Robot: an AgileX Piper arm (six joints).
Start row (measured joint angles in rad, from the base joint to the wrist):
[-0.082, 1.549, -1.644, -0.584, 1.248, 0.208]
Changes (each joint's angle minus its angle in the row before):
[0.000, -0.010, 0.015, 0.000, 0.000, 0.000]
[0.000, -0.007, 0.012, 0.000, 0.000, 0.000]
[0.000, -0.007, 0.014, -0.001, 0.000, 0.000]
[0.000, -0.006, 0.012, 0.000, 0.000, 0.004]
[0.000, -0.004, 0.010, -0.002, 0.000, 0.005]
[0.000, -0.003, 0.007, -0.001, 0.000, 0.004]
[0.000, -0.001, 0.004, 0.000, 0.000, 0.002]
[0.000, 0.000, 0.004, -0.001, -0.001, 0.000]
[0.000, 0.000, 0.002, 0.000, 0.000, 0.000]
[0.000, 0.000, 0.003, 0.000, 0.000, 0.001]
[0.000, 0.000, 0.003, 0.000, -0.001, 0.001]
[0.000, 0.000, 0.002, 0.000, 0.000, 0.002]
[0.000, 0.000, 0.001, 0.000, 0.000, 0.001]
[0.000, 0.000, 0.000, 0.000, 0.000, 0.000]
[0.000, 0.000, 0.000, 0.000, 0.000, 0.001]
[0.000, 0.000, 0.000, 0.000, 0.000, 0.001]
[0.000, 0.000, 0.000, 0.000, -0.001, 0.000]
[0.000, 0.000, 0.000, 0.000, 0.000, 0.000]
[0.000, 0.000, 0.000, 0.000, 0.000, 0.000]
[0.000, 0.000, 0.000, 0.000, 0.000, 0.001]
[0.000, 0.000, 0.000, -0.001, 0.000, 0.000]
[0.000, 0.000, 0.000, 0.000, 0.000, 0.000]
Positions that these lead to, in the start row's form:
[-0.082, 1.539, -1.629, -0.584, 1.248, 0.208]
[-0.082, 1.532, -1.617, -0.584, 1.248, 0.208]
[-0.082, 1.525, -1.603, -0.585, 1.248, 0.208]
[-0.082, 1.519, -1.591, -0.585, 1.248, 0.212]
[-0.082, 1.515, -1.581, -0.587, 1.248, 0.217]
[-0.082, 1.512, -1.574, -0.588, 1.248, 0.221]
[-0.082, 1.511, -1.570, -0.588, 1.248, 0.223]
[-0.082, 1.511, -1.566, -0.589, 1.247, 0.223]
[-0.082, 1.511, -1.564, -0.589, 1.247, 0.223]
[-0.082, 1.511, -1.561, -0.589, 1.247, 0.224]
[-0.082, 1.511, -1.558, -0.589, 1.246, 0.225]
[-0.082, 1.511, -1.556, -0.589, 1.246, 0.227]
[-0.082, 1.511, -1.555, -0.589, 1.246, 0.228]
[-0.082, 1.511, -1.555, -0.589, 1.246, 0.228]
[-0.082, 1.511, -1.555, -0.589, 1.246, 0.229]
[-0.082, 1.511, -1.555, -0.589, 1.246, 0.230]
[-0.082, 1.511, -1.555, -0.589, 1.245, 0.230]
[-0.082, 1.511, -1.555, -0.589, 1.245, 0.230]
[-0.082, 1.511, -1.555, -0.589, 1.245, 0.230]
[-0.082, 1.511, -1.555, -0.589, 1.245, 0.231]
[-0.082, 1.511, -1.555, -0.590, 1.245, 0.231]
[-0.082, 1.511, -1.555, -0.590, 1.245, 0.231]

